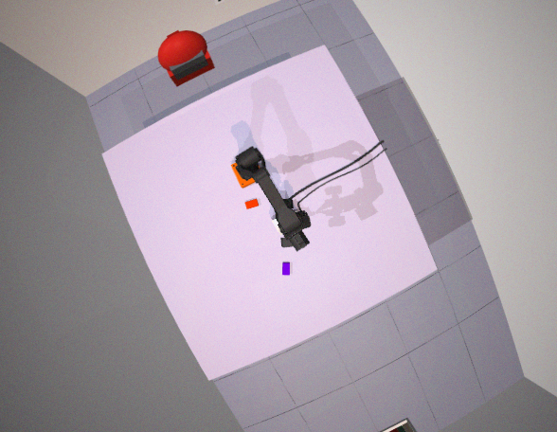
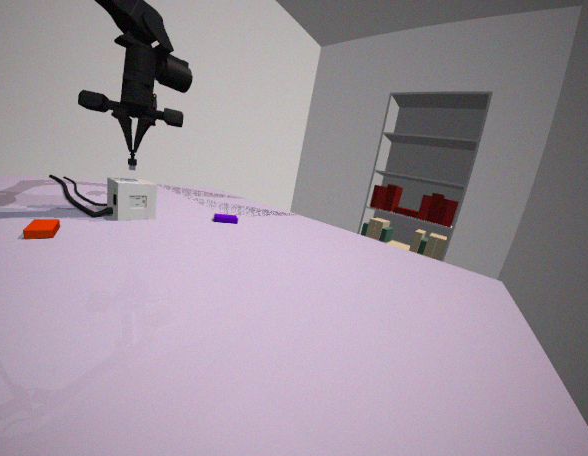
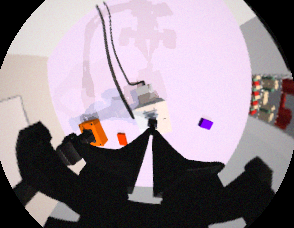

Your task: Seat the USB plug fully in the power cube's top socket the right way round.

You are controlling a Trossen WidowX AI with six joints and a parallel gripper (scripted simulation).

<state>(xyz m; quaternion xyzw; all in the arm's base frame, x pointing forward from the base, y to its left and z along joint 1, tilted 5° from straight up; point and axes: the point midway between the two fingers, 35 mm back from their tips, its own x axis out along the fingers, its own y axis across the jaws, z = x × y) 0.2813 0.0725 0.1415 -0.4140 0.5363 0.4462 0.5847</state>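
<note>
My gripper tip is 20 mm above the USB plug. From my gripper tip the other things lie so: purple block 200 mm ahead, 70 mm to the right, 130 mm below; then orange block 140 mm behind, 120 mm to the right, 130 mm below.
</note>
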